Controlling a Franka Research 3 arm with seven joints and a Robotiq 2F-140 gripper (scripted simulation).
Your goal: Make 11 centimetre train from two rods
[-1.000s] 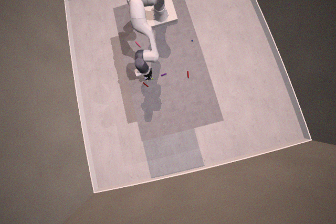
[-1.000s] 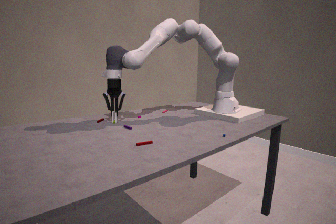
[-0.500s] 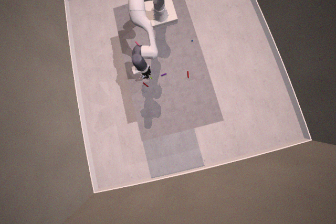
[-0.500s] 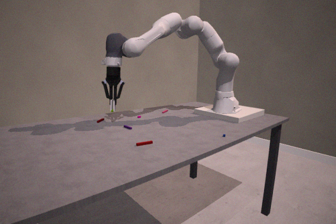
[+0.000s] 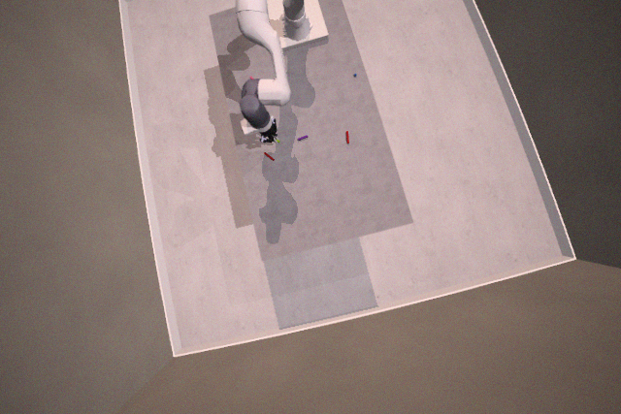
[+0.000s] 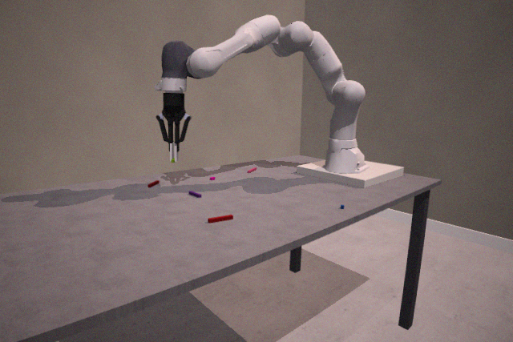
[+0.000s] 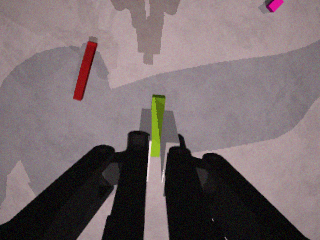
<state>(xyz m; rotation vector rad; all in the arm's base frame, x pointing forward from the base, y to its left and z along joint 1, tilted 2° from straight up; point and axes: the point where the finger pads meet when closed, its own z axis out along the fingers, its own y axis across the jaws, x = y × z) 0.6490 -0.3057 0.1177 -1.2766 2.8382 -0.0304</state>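
My hand is 140 mm to the right of the purple rod and 130 mm above it. Round my hand: red rod: 390 mm to the left, 130 mm below, 80 mm ahead; then magenta rod: 180 mm behind, 130 mm below, 10 mm to the right; then lime rod: 30 mm below.
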